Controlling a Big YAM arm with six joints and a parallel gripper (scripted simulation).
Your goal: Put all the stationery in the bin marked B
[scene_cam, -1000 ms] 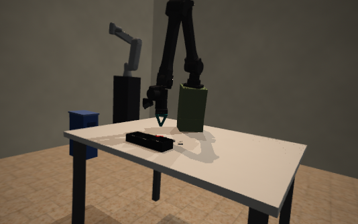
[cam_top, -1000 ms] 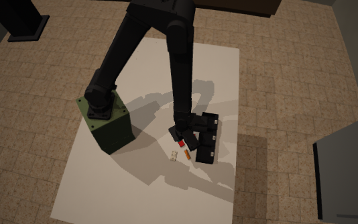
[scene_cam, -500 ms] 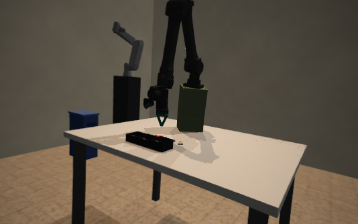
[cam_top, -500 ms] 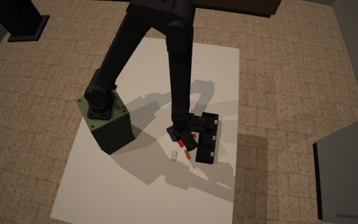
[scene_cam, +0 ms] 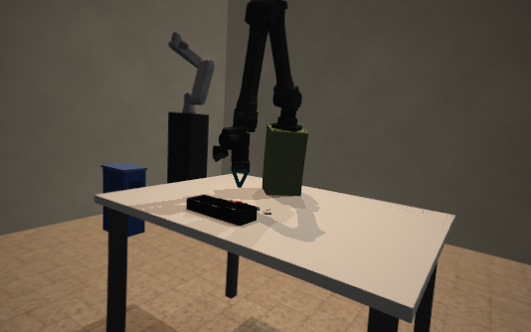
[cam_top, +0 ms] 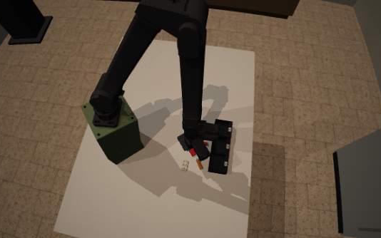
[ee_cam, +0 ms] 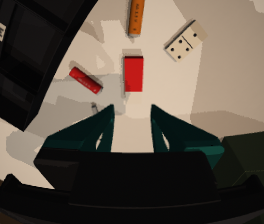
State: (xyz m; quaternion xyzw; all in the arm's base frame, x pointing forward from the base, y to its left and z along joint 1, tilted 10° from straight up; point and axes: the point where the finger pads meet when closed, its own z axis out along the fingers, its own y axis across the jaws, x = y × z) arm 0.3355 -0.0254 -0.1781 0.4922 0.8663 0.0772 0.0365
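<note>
The red block lies 8 cm below my hand and 1 cm to the left of it. Round my hand: beige tile: 8 cm to the right, 8 cm below, 3 cm behind; metal clip: 9 cm to the left, 8 cm below, 1 cm ahead; orange stick: 8 cm below, 7 cm to the right, 4 cm ahead.
</note>
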